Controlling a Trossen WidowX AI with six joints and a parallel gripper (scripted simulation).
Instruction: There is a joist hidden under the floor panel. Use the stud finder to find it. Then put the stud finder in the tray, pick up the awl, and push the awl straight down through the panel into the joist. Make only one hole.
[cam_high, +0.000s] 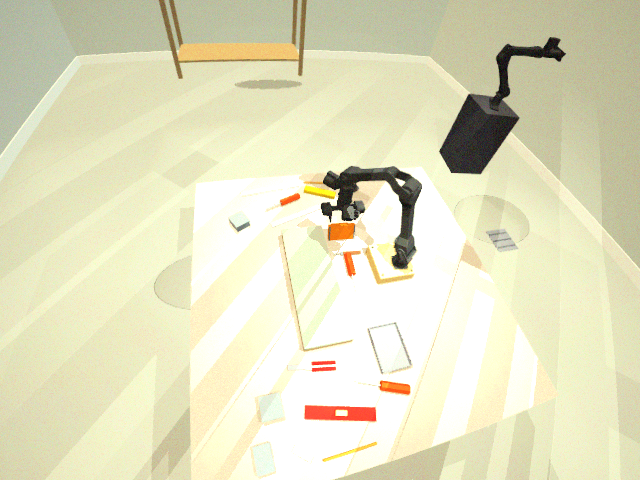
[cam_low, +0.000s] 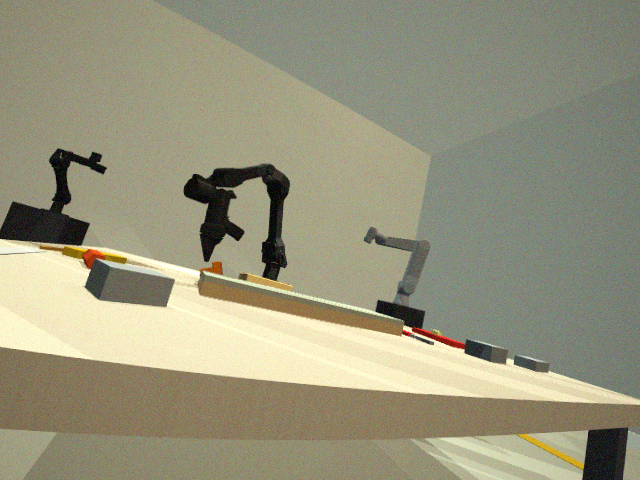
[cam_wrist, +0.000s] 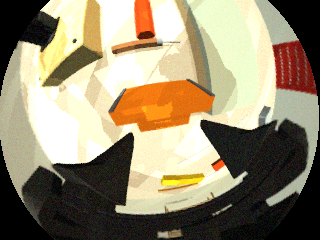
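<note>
Now: the orange stud finder 40 mm below my gripper tip, 10 mm to the left of it and 10 mm ahead of it. Round my gripper tip: yellow bar: 240 mm to the right, 60 mm ahead, 50 mm below; then grey tray: 550 mm to the left, 120 mm behind, 50 mm below; then red level: 750 mm to the left, 90 mm ahead, 50 mm below.
</note>
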